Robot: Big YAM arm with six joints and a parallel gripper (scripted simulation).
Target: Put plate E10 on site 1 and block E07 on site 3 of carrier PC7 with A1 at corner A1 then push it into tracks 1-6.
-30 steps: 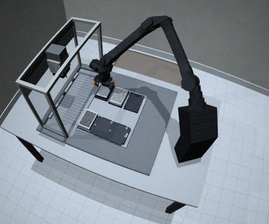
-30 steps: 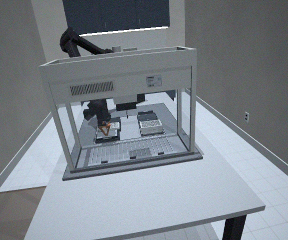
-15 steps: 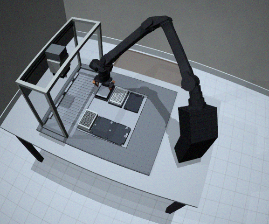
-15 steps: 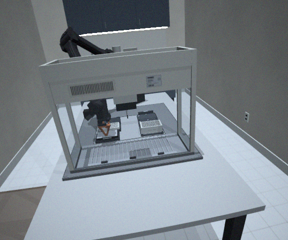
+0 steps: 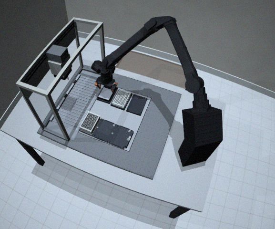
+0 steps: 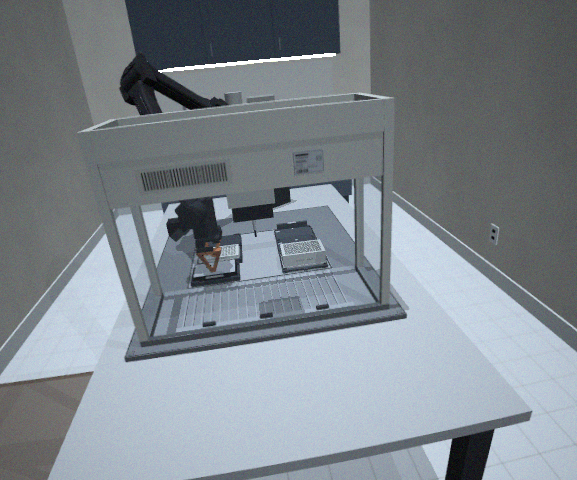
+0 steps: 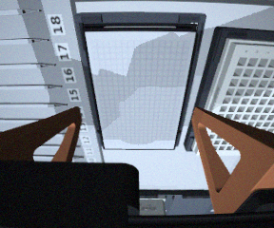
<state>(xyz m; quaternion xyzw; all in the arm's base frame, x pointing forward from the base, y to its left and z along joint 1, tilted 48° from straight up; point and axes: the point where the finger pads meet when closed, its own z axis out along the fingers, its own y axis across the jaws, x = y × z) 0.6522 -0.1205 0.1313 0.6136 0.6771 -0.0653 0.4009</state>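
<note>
Now: the dark nest S3 4 cm below my hand. The rest, counted from my hand: nest S1 (22 cm behind, 3 cm to the left, 4 cm below); then dark carrier PC7 (9 cm behind, 27 cm to the left, 3 cm below).
</note>
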